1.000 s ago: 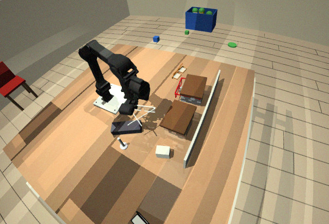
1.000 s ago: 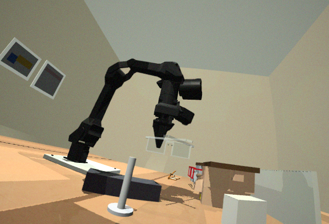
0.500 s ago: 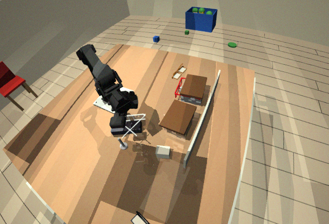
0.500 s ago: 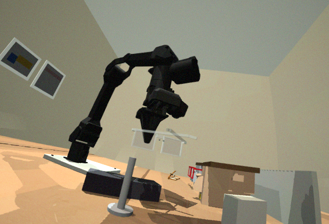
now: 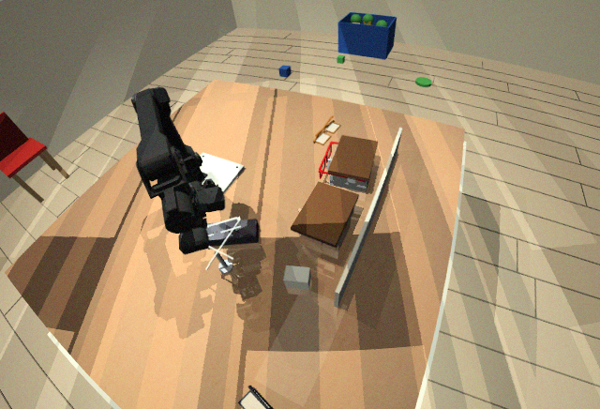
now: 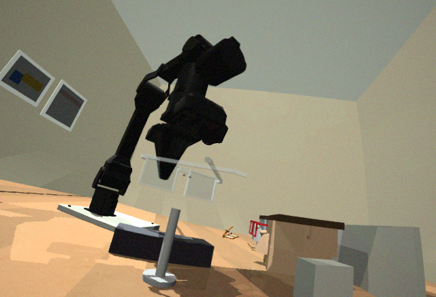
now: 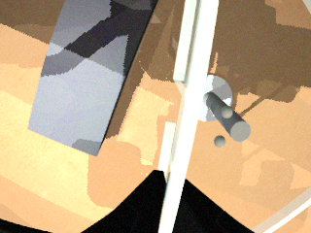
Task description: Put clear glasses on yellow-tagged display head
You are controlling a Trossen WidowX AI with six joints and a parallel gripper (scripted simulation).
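The round white base lies 10 cm below my gripper tip, 4 cm ahead of it and 2 cm to the right of it. Round my gripper tip: white block (24 cm ahead, 10 cm below, 4 cm to the left); dark case (10 cm below, 7 cm to the left, 1 cm behind); long white panel (33 cm to the left, 33 cm ahead, 7 cm below).
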